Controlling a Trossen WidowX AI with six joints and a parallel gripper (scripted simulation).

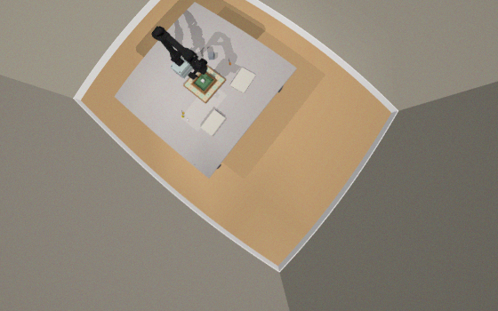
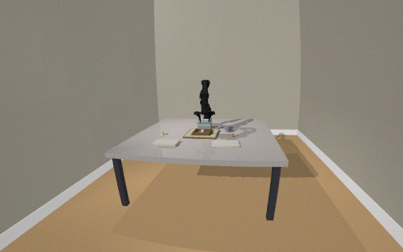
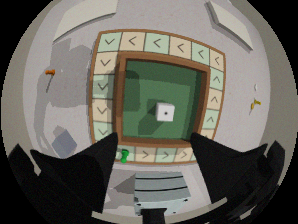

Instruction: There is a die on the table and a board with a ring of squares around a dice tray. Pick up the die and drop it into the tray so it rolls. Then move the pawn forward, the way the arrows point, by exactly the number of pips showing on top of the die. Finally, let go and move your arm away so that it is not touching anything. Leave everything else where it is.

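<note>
Now: gripper tip 90 mm past the green pawn, 80 mm above it and 40 mm to the right of it. Also, from my gripper tip: grey block (210 mm to the left, 100 mm behind, 80 mm below); white die (80 mm below, 20 mm to the right, 10 mm ahead); green dice tray (100 mm below, 20 mm to the right, 20 mm ahead).
</note>
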